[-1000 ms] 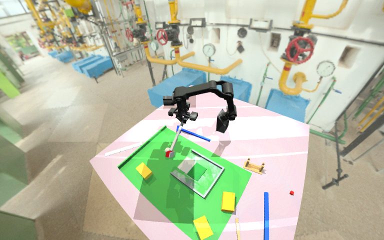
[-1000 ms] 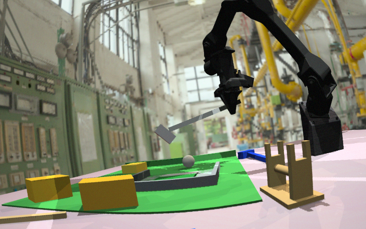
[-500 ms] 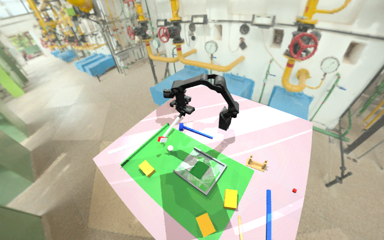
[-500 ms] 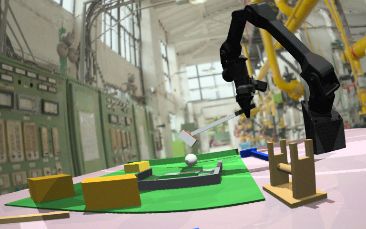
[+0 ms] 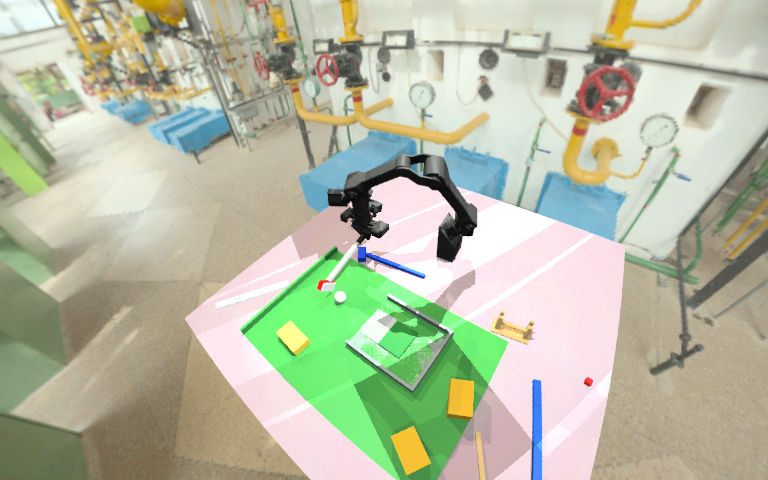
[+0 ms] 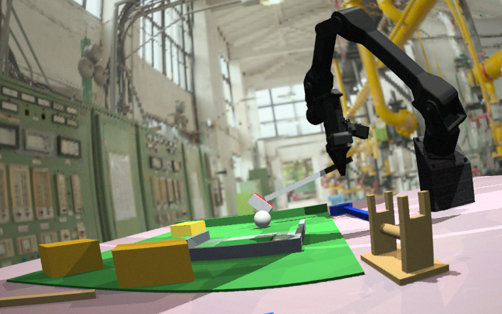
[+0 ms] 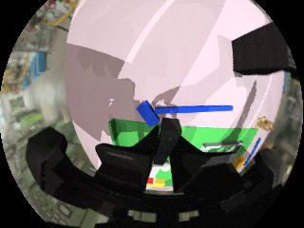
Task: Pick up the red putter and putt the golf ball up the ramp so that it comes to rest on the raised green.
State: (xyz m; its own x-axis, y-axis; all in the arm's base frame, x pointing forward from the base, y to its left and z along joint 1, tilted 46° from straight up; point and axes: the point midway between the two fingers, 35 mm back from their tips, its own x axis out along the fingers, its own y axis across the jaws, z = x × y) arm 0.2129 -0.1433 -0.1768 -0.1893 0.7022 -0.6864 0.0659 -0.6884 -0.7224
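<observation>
Now: the blue putter 1 cm behind my gripper tip, 8 cm to the left of it and 9 cm below it. The rest, counted from my gripper tip: green mat (27 cm ahead, 24 cm to the left, 10 cm below); white golf ball (21 cm ahead, 7 cm to the left, 8 cm below); red putter (12 cm ahead, 1 cm to the left, 1 cm below).
</observation>
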